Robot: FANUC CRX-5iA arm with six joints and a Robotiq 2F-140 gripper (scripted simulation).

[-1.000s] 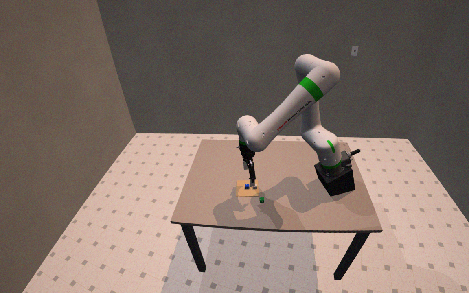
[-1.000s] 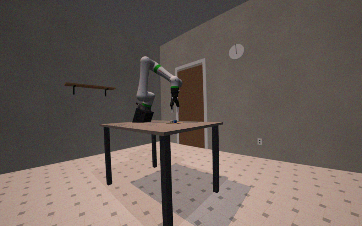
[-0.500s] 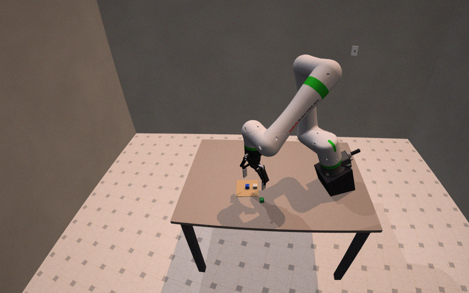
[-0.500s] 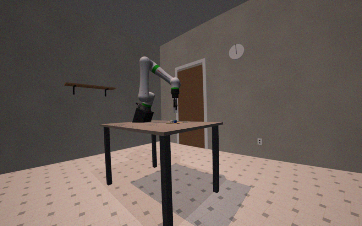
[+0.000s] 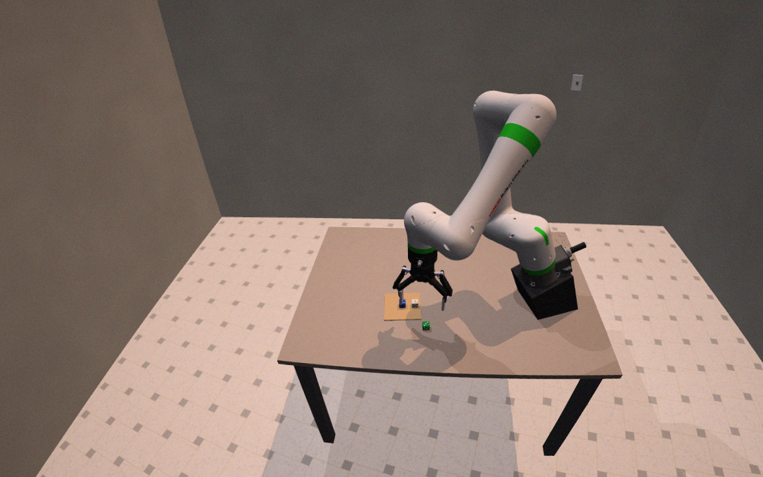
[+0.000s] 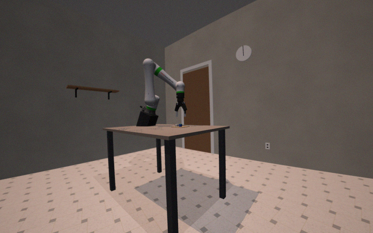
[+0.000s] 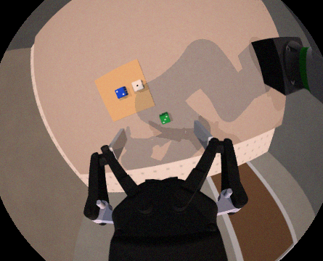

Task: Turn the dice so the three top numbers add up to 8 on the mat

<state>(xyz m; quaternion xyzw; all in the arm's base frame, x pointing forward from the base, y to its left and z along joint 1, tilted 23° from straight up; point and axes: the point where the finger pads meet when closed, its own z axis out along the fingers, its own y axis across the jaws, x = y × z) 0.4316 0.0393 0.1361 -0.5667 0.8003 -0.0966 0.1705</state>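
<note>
The green die is 11 cm below my hand, 1 cm to the left of it and 1 cm behind it. Also, from my hand: mat (12 cm below, 10 cm to the right, 6 cm ahead); blue die (10 cm to the right, 10 cm below, 6 cm ahead); white die (10 cm to the right, 10 cm below, 1 cm ahead).
</note>
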